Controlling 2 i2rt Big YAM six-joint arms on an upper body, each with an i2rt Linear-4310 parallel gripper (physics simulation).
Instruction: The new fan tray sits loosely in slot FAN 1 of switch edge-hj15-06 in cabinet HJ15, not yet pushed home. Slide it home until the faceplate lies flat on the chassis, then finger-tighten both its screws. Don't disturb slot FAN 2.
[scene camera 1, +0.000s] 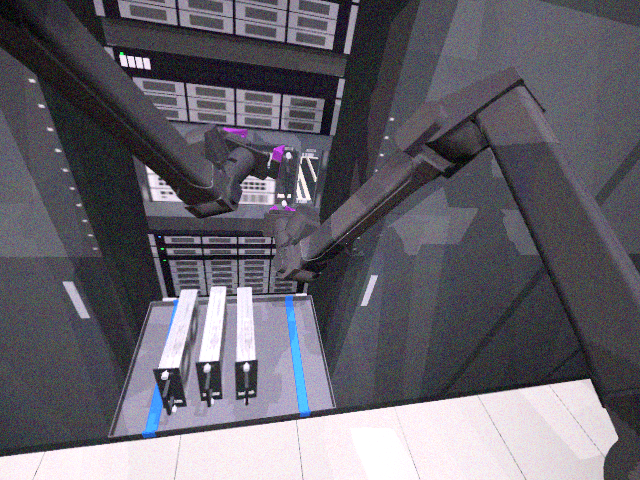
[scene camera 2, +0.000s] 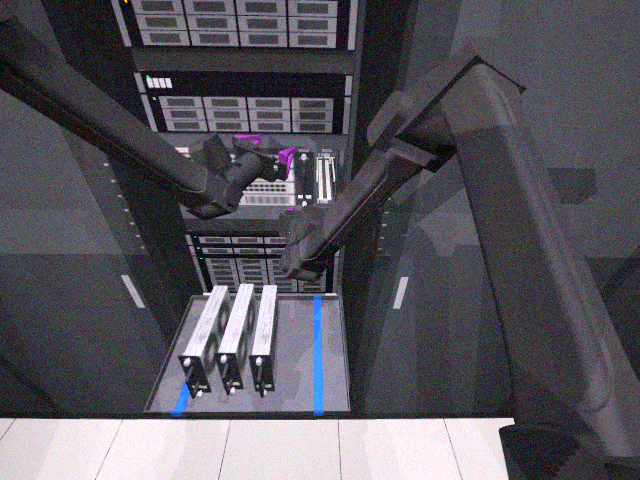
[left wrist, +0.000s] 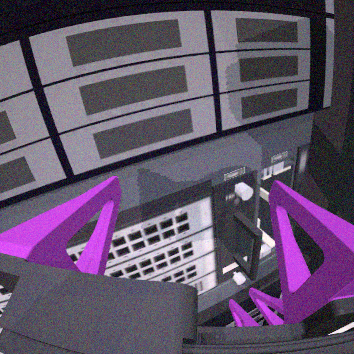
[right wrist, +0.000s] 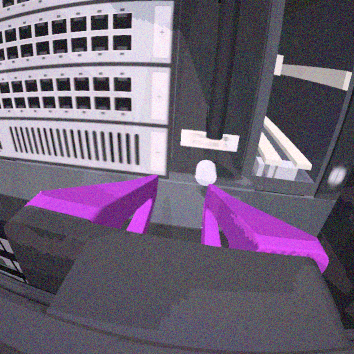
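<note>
The fan tray in FAN 1 shows its dark faceplate and upright handle. Whether the faceplate lies flat cannot be told. Its white upper screw and lower screw stand out. My left gripper is open and empty, in front of the ports beside the tray. My right gripper is partly open and empty, just below the lower screw, which shows near its right fingertip in the right wrist view.
Slot FAN 2, with pale rails inside, is right beside FAN 1. Port modules lie on the other side. Below, a shelf with blue strips holds three more fan trays. Drive bays are above and below.
</note>
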